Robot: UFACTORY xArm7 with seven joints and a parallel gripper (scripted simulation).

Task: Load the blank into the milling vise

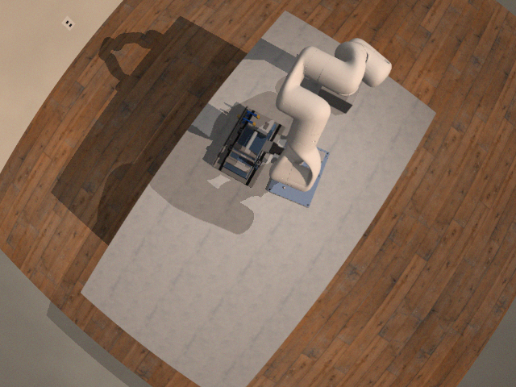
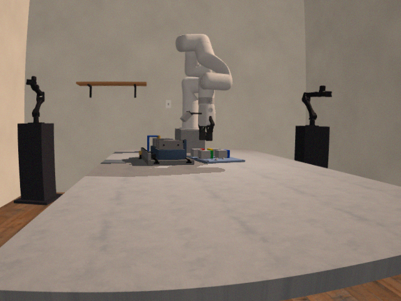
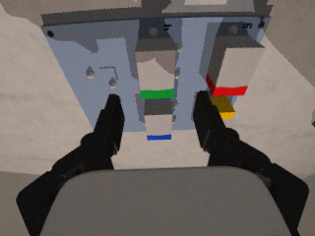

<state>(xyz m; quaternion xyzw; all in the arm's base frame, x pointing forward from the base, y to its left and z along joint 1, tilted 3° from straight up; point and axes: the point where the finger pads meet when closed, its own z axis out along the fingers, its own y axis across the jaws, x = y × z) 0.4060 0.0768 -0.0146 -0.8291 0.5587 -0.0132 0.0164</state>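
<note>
The green-ended blank is 8 cm below my hand. Round my hand: blue infeed plate: 10 cm below, 4 cm to the left, 2 cm behind; red-ended blank: 8 cm below, 8 cm behind, 3 cm to the right; blue-ended blank: 8 cm to the left, 8 cm below, 3 cm behind.
</note>
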